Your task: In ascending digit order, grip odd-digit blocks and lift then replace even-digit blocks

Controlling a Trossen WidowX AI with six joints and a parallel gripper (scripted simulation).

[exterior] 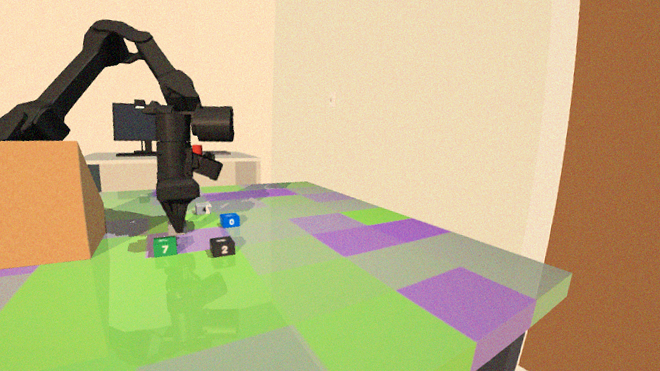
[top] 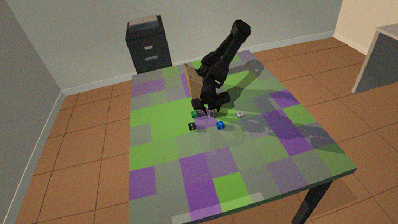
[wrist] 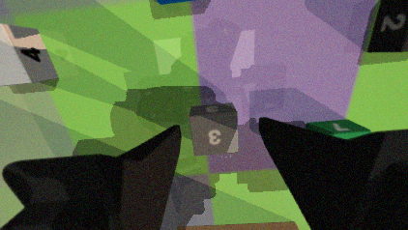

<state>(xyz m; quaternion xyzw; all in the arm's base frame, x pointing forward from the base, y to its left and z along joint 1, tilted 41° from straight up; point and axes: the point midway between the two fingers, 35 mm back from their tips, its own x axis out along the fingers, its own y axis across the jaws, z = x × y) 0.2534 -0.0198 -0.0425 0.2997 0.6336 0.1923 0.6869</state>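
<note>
Right now the grey block is right at my gripper tip. Round my gripper tip: black block: 120 mm to the right, 40 mm ahead; blue block: 100 mm ahead; green block: 80 mm to the right, 30 mm behind.
</note>
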